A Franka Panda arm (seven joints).
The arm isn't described. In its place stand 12 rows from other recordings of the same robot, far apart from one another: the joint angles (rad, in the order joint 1, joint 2, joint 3, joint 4, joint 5, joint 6, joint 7), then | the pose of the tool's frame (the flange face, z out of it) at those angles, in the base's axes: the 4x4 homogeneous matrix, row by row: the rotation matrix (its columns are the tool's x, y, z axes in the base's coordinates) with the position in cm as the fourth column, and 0 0 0 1 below.
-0.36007 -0.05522 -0.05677 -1.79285 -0.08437 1.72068 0.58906 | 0.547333, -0.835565, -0.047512, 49.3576; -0.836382, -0.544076, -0.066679, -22.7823; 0.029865, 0.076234, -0.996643, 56.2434; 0, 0, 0, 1
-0.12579 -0.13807 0.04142 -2.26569 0.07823 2.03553 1.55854 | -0.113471, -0.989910, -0.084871, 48.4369; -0.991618, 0.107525, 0.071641, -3.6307; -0.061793, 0.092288, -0.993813, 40.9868; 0, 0, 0, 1
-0.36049 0.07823 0.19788 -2.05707 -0.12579 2.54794 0.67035 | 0.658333, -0.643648, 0.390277, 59.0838; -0.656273, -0.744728, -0.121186, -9.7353; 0.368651, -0.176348, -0.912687, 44.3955; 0, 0, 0, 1
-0.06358 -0.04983 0.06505 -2.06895 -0.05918 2.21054 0.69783 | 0.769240, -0.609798, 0.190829, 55.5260; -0.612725, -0.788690, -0.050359, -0.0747; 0.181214, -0.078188, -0.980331, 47.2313; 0, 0, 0, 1
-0.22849 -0.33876 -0.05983 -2.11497 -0.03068 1.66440 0.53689 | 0.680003, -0.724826, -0.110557, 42.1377; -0.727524, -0.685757, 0.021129, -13.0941; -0.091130, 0.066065, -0.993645, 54.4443; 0, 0, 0, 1
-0.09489 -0.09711 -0.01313 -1.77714 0.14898 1.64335 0.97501 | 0.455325, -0.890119, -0.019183, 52.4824; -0.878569, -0.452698, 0.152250, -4.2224; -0.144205, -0.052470, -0.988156, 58.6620; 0, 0, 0, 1
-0.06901 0.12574 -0.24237 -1.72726 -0.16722 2.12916 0.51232 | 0.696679, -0.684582, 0.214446, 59.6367; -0.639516, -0.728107, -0.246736, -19.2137; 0.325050, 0.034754, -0.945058, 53.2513; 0, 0, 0, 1
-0.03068 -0.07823 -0.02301 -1.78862 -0.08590 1.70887 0.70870 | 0.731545, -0.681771, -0.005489, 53.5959; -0.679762, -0.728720, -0.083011, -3.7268; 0.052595, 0.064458, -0.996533, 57.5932; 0, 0, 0, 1
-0.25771 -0.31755 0.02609 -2.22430 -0.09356 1.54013 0.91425 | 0.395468, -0.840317, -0.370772, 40.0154; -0.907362, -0.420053, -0.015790, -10.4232; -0.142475, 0.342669, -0.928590, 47.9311; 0, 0, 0, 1
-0.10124 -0.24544 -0.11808 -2.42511 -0.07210 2.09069 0.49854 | 0.778007, -0.621119, -0.094425, 43.2321; -0.624893, -0.780582, -0.014147, -10.0146; -0.064920, 0.070012, -0.995431, 39.2477; 0, 0, 0, 1
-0.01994 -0.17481 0.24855 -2.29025 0.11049 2.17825 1.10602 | 0.590069, -0.805929, 0.047921, 47.8398; -0.807097, -0.587349, 0.060131, 11.7835; -0.020315, -0.074158, -0.997040, 42.6214; 0, 0, 0, 1
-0.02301 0.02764 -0.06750 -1.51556 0.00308 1.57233 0.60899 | 0.764885, -0.643506, 0.029179, 56.1613; -0.643747, -0.765237, -0.001426, -5.0060; 0.023246, -0.017693, -0.999573, 63.5307; 0, 0, 0, 1
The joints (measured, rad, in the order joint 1, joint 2, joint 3, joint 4, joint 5, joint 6, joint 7), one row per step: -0.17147 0.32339 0.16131 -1.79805 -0.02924 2.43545 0.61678; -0.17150 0.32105 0.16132 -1.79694 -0.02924 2.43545 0.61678; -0.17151 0.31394 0.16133 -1.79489 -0.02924 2.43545 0.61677; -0.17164 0.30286 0.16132 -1.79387 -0.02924 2.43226 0.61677; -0.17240 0.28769 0.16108 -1.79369 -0.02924 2.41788 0.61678; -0.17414 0.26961 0.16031 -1.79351 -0.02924 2.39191 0.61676; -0.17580 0.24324 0.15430 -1.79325 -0.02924 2.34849 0.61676; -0.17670 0.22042 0.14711 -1.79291 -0.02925 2.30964 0.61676; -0.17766 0.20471 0.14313 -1.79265 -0.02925 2.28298 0.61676; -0.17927 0.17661 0.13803 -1.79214 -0.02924 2.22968 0.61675; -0.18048 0.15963 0.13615 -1.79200 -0.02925 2.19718 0.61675; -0.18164 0.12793 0.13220 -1.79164 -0.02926 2.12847 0.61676
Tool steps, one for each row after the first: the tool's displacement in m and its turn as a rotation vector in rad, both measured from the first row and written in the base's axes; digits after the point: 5 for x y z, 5 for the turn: 0.00006 -0.00002 0.00208 -0.00042 -0.00341 -0.00008; -0.00006 0.00002 0.00777 -0.00167 -0.01247 -0.00017; -0.00100 0.00006 0.01518 -0.00357 -0.02121 -0.00028; -0.00335 -0.00032 0.02351 -0.00620 -0.02195 -0.00096; -0.00698 -0.00157 0.03231 -0.00943 -0.01393 -0.00289; -0.01307 -0.00571 0.04430 -0.01520 0.00354 -0.00965; -0.01879 -0.01008 0.05449 -0.02026 0.01990 -0.01712; -0.02291 -0.01269 0.06152 -0.02330 0.03100 -0.02179; -0.03104 -0.01599 0.07344 -0.02789 0.05632 -0.02820; -0.03622 -0.01736 0.08049 -0.03029 0.07202 -0.03125; -0.04702 -0.01938 0.09272 -0.03436 0.10926 -0.03646
